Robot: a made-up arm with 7 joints. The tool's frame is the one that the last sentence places. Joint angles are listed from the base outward.
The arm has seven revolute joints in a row. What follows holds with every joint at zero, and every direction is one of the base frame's.
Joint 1 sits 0.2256 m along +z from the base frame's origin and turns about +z.
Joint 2 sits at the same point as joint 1 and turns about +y.
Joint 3 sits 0.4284 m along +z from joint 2 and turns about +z.
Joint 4 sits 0.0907 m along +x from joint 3 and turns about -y.
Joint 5 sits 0.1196 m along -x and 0.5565 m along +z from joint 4 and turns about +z.
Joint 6 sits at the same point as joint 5 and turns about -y.
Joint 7 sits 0.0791 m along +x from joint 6 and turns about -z.
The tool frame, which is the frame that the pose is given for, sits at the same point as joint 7; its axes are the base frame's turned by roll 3.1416, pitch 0 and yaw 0 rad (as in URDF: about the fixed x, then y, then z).
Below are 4 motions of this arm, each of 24 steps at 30 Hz.
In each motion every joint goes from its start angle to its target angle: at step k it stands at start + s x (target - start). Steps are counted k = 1, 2, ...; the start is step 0. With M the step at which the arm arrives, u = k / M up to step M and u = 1 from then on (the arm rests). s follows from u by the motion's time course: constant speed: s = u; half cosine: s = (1 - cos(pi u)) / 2; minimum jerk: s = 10 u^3 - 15 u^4 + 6 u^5.
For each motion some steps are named. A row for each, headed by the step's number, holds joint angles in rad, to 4 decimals.
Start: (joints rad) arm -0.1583 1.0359 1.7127 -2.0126 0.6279 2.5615 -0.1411
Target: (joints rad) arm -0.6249 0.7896 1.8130 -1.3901 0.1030 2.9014 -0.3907
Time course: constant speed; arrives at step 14
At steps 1, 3, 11, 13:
1: -0.1916 1.0183 1.7199 -1.9681 0.5904 2.5858 -0.1589
3: -0.2583 0.9831 1.7342 -1.8792 0.5154 2.6343 -0.1946
11: -0.5249 0.8424 1.7915 -1.5235 0.2155 2.8286 -0.3372
13: -0.5916 0.8072 1.8058 -1.4346 0.1405 2.8771 -0.3729

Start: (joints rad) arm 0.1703 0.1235 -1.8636 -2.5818 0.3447 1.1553 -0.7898
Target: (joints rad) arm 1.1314 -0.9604 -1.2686 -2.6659 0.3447 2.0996 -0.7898
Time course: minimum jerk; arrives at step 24
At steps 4, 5, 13, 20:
4: 0.2044 0.0850 -1.8425 -2.5848 0.3447 1.1888 -0.7898
5: 0.2323 0.0536 -1.8252 -2.5872 0.3447 1.2162 -0.7898
13: 0.7256 -0.5027 -1.5198 -2.6304 0.3447 1.7009 -0.7898
20: 1.0973 -0.9219 -1.2897 -2.6629 0.3447 2.0661 -0.7898

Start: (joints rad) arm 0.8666 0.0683 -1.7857 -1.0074 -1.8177 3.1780 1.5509
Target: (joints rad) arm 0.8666 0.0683 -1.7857 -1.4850 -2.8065 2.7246 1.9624
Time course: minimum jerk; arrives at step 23
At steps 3, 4, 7, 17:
3: 0.8666 0.0683 -1.7857 -1.0160 -1.8356 3.1698 1.5583
4: 0.8666 0.0683 -1.7857 -1.0264 -1.8571 3.1599 1.5673
7: 0.8666 0.0683 -1.7857 -1.0881 -1.9847 3.1014 1.6204
17: 0.8666 0.0683 -1.7857 -1.4299 -2.6925 2.7769 1.9149

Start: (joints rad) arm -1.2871 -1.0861 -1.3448 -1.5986 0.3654 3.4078 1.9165
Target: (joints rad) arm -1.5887 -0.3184 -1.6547 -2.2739 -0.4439 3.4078 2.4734
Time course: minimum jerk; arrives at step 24
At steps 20, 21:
20: -1.5780 -0.3456 -1.6437 -2.2499 -0.4152 3.4078 2.4536
21: -1.5839 -0.3307 -1.6497 -2.2631 -0.4309 3.4078 2.4645

